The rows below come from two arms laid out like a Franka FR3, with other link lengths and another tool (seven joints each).
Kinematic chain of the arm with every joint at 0, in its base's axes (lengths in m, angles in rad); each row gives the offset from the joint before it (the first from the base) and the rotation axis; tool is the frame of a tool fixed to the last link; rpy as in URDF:
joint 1: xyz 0 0 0.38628 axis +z
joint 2: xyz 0 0 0 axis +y
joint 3: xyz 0 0 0.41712 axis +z
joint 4: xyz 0.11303 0 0 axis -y
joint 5: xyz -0.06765 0 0.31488 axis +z
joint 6: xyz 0 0 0 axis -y
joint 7: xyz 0.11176 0 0 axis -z
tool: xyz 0.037 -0.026 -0.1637 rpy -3.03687 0 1.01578
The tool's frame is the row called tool.
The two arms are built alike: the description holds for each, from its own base.
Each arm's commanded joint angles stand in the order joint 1, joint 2, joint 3, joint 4, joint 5, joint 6, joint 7.
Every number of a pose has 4 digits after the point.
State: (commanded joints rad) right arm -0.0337 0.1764 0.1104 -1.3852 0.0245 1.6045 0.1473; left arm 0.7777 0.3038 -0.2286 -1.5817 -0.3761 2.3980 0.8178
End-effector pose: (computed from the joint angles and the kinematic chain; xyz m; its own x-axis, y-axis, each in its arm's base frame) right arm 0.6505 0.0157 0.6897 0.5863 0.8077 0.0618 0.8089 -0.5795 -0.0992; left arm 0.6441 0.3653 0.6581 0.4394 0.8319 0.3390 0.7319 -0.5503 0.4018
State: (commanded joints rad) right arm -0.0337 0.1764 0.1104 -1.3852 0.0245 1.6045 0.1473; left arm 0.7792 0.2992 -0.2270 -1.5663 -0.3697 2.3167 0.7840
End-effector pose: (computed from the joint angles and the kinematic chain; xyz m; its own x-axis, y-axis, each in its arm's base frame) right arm 0.6505 0.0157 0.6897 0.5863 0.8077 0.0618 0.8089 -0.5795 -0.0992; left arm 0.6417 0.3593 0.6560 0.4563 0.8454 0.2776 0.7480 -0.5334 0.3949
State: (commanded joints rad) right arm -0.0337 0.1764 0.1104 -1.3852 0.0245 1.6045 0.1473; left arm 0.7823 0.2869 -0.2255 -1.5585 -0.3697 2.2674 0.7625
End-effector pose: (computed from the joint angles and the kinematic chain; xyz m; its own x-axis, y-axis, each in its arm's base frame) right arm 0.6505 0.0157 0.6897 0.5863 0.8077 0.0618 0.8089 -0.5795 -0.0992; left arm 0.6371 0.3554 0.6609 0.4593 0.8538 0.2453 0.7579 -0.5206 0.3932
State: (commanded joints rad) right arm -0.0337 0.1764 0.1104 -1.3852 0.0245 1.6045 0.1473; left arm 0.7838 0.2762 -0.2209 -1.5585 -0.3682 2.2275 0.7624
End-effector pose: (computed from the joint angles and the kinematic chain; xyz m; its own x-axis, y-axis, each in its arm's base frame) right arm 0.6505 0.0157 0.6897 0.5863 0.8077 0.0618 0.8089 -0.5795 -0.0992; left arm 0.6315 0.3520 0.6617 0.4736 0.8519 0.2236 0.7611 -0.5236 0.3828
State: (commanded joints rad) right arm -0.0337 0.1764 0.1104 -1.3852 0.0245 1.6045 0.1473; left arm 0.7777 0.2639 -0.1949 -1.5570 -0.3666 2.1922 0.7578
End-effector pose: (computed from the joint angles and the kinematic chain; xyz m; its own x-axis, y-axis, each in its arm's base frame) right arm 0.6505 0.0157 0.6897 0.5863 0.8077 0.0618 0.8089 -0.5795 -0.0992; left arm 0.6224 0.3561 0.6641 0.4709 0.8574 0.2076 0.7736 -0.5144 0.3701
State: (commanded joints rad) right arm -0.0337 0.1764 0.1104 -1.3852 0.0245 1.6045 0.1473; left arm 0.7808 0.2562 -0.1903 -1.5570 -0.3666 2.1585 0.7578
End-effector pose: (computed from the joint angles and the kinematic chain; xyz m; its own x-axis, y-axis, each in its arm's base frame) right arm 0.6505 0.0157 0.6897 0.5863 0.8077 0.0618 0.8089 -0.5795 -0.0992; left arm 0.6169 0.3549 0.6640 0.4796 0.8573 0.1869 0.7777 -0.5140 0.3620
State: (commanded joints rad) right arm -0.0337 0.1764 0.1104 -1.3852 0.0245 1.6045 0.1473; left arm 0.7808 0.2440 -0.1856 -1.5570 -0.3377 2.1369 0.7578
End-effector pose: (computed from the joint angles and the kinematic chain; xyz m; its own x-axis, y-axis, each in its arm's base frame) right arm 0.6505 0.0157 0.6897 0.5863 0.8077 0.0618 0.8089 -0.5795 -0.0992; left arm 0.6108 0.3533 0.6669 0.4928 0.8485 0.1929 0.7804 -0.5290 0.3333
